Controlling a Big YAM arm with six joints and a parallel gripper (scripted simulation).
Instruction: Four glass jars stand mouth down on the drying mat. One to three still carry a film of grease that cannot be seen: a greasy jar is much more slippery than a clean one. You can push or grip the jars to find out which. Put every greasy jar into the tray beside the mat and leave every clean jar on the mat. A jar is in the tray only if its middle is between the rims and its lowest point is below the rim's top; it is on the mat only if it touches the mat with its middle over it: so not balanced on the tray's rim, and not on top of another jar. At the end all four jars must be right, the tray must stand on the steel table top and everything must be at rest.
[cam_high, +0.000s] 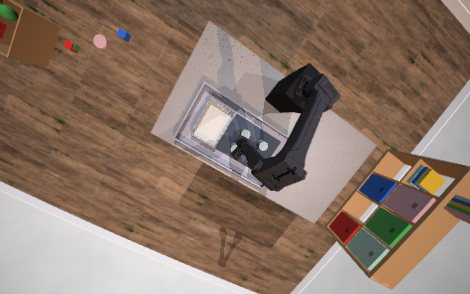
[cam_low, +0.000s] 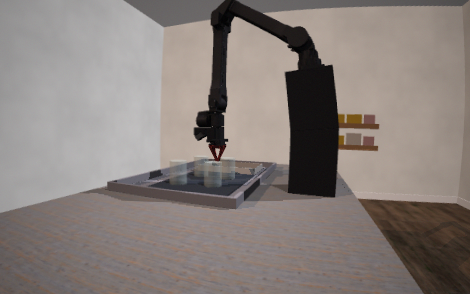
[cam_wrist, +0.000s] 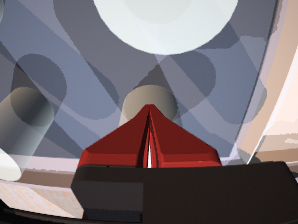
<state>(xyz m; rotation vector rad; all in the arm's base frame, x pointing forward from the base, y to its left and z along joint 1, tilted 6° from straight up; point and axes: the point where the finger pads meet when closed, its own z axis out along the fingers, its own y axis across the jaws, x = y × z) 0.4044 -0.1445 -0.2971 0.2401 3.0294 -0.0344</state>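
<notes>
Right now the dark drying mat is 80 mm to the left of my hand, 80 mm below it and 30 mm ahead of it. The rest, counted from my hand: pale tray (240 mm to the right, 70 mm below, 20 mm behind).
</notes>
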